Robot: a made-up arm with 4 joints.
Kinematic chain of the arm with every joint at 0, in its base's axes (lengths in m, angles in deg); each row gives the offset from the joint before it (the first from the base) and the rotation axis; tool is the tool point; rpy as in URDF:
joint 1: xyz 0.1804 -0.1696 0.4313 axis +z
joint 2: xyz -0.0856 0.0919 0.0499 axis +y
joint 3: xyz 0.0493 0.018 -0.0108 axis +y
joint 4: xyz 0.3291 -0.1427 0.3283 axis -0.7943 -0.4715 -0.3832
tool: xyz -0.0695 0.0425 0.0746 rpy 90 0 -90
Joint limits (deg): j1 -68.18..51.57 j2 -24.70..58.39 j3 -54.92..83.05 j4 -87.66..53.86
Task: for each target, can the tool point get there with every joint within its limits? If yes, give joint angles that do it. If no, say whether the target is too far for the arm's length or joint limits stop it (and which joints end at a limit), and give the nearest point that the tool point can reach.
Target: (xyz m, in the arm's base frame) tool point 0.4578 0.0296 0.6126
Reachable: yes | joints 26.27 40.96 -12.63 42.60
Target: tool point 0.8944 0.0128 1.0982
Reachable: no: too far | nearest point 0.5540 -0.0742 0.8234 | short by 0.446 m
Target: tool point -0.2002 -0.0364 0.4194
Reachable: no: joint limits stop it (at a limit: joint 2, joint 3) | nearest point -0.1574 -0.0514 0.8120 | short by 0.395 m
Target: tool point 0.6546 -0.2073 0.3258
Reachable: yes | joints 6.75 3.89 65.07 -64.05
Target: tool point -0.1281 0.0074 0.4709
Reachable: no: joint limits stop it (at a limit: joint 2, joint 3) | nearest point -0.1206 0.0031 0.8113 | short by 0.340 m
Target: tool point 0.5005 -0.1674 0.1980
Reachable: yes | joints -8.15 21.76 67.57 31.16
